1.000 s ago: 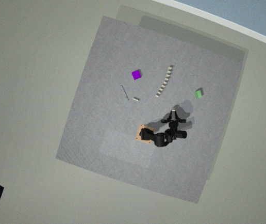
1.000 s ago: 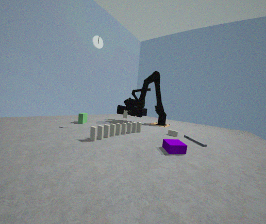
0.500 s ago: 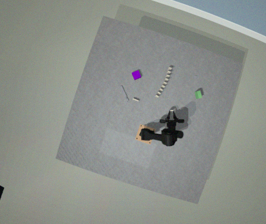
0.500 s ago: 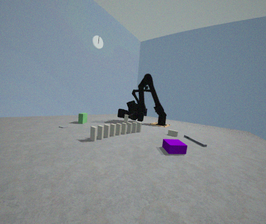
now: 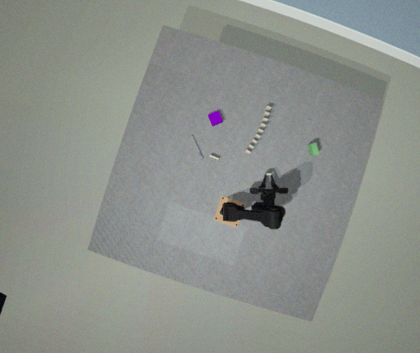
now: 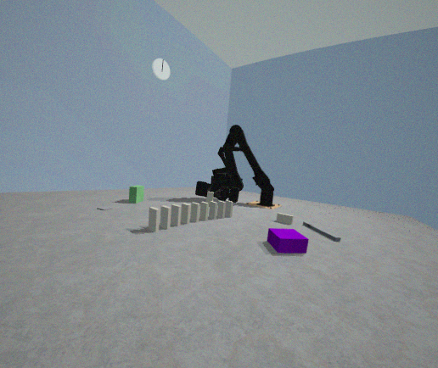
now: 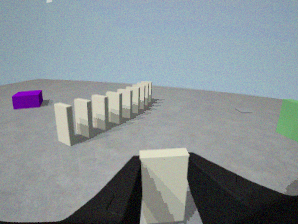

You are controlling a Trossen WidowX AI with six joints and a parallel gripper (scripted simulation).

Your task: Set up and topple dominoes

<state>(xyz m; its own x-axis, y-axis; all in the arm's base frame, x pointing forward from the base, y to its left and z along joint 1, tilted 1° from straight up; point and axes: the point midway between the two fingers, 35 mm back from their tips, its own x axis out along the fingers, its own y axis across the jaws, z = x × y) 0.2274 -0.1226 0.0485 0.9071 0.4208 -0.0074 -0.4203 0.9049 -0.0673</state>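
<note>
Right now the thin rod is 390 mm to the left of my gripper tip, 40 mm below it and 30 mm behind it. The rest, counted from my gripper tip: flat grey piece 350 mm ahead, 90 mm to the right, 50 mm below.
</note>
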